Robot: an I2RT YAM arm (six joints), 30 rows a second.
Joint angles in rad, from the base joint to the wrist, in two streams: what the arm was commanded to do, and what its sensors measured. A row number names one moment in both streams.
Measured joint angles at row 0: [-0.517 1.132 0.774 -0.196 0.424 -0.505]
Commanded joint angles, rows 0 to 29: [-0.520 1.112 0.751 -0.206 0.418 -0.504]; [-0.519 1.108 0.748 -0.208 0.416 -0.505]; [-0.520 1.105 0.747 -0.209 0.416 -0.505]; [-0.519 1.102 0.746 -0.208 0.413 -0.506]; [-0.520 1.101 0.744 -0.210 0.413 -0.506]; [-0.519 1.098 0.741 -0.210 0.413 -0.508]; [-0.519 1.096 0.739 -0.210 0.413 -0.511]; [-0.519 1.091 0.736 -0.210 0.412 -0.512]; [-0.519 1.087 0.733 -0.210 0.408 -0.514]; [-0.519 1.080 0.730 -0.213 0.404 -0.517]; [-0.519 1.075 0.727 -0.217 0.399 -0.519]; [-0.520 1.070 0.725 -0.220 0.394 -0.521]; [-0.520 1.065 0.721 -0.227 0.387 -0.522]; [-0.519 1.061 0.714 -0.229 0.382 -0.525]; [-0.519 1.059 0.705 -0.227 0.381 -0.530]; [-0.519 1.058 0.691 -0.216 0.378 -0.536]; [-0.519 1.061 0.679 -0.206 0.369 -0.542]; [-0.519 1.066 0.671 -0.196 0.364 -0.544]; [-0.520 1.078 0.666 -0.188 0.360 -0.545]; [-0.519 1.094 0.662 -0.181 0.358 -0.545]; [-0.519 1.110 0.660 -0.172 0.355 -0.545]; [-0.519 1.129 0.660 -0.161 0.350 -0.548]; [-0.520 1.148 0.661 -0.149 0.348 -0.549]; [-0.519 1.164 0.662 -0.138 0.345 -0.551]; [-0.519 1.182 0.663 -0.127 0.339 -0.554]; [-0.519 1.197 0.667 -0.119 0.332 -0.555]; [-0.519 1.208 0.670 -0.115 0.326 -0.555]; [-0.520 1.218 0.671 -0.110 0.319 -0.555]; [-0.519 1.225 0.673 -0.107 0.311 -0.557]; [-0.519 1.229 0.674 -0.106 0.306 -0.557]
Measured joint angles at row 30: [-0.517 1.219 0.668 -0.142 0.333 -0.551]
